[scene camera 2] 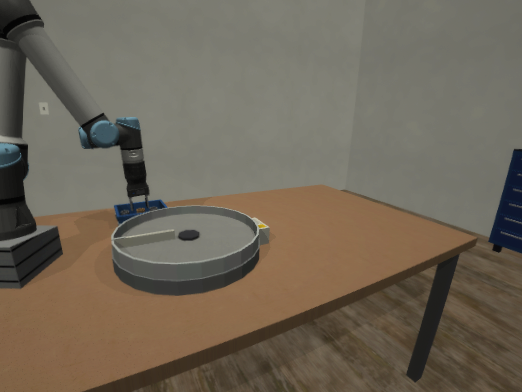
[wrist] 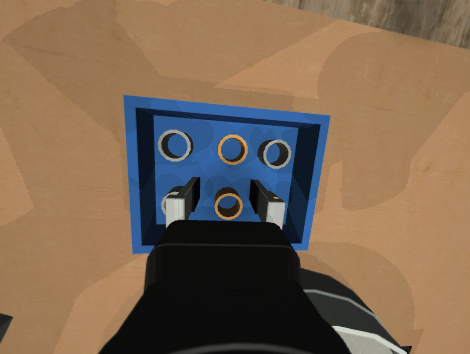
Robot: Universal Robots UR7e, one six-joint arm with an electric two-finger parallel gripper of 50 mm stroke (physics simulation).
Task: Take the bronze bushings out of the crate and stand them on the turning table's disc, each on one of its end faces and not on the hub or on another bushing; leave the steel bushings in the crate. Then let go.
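Places are measured from the arm's base along level axes (x right, y ahead, z up), in metres.
Where they show: gripper, fingertip midpoint: (scene camera 2: 140, 208) (wrist: 225, 188); arm's base, link origin: (scene camera 2: 2, 233).
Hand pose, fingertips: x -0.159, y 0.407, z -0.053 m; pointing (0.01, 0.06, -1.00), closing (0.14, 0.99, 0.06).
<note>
Each offset is from my fingertips to the centre of the thing. "*": to the spot under its first point.
The blue crate @[* dy -0.085, dx +0.020, dz +0.003 m] (scene camera 2: 118, 213) (wrist: 129, 175) stands behind the turning table. In the wrist view, a bronze bushing @[dy +0.013, dx -0.037, dz -0.029 m] (wrist: 232, 135) stands upright in the far row's middle, between steel bushings @[dy -0.047, dx -0.046, dz -0.029 m] (wrist: 160, 145) @[dy +0.062, dx -0.028, dz -0.029 m] (wrist: 289, 154). Another bronze bushing @[dy +0.003, dx +0.026, dz -0.029 m] (wrist: 228, 218) stands in the near row's middle. A steel bushing (wrist: 165, 204) is partly behind the left finger; a sliver of another bronze bushing (wrist: 276, 198) shows at the right finger. My gripper (scene camera 2: 140, 206) (wrist: 225, 188) is open and empty above the crate, its fingers either side of the near middle bushing. The turning table's grey disc @[dy +0.036, dx +0.355, dz +0.005 m] (scene camera 2: 220, 240) has a dark hub @[dy +0.036, dx +0.355, dz +0.010 m] (scene camera 2: 189, 234).
A raised rim @[* dy -0.063, dx +0.540, dz +0.017 m] (scene camera 2: 185, 270) surrounds the disc, and a pale straight divider @[* dy -0.086, dx +0.335, dz +0.024 m] (scene camera 2: 145, 238) runs from the rim towards the hub. A small white box @[dy +0.265, dx +0.399, dz -0.018 m] (scene camera 2: 264, 234) with a yellow top patch stands at the turning table's right. The robot base's block (scene camera 2: 35, 255) is at the left.
</note>
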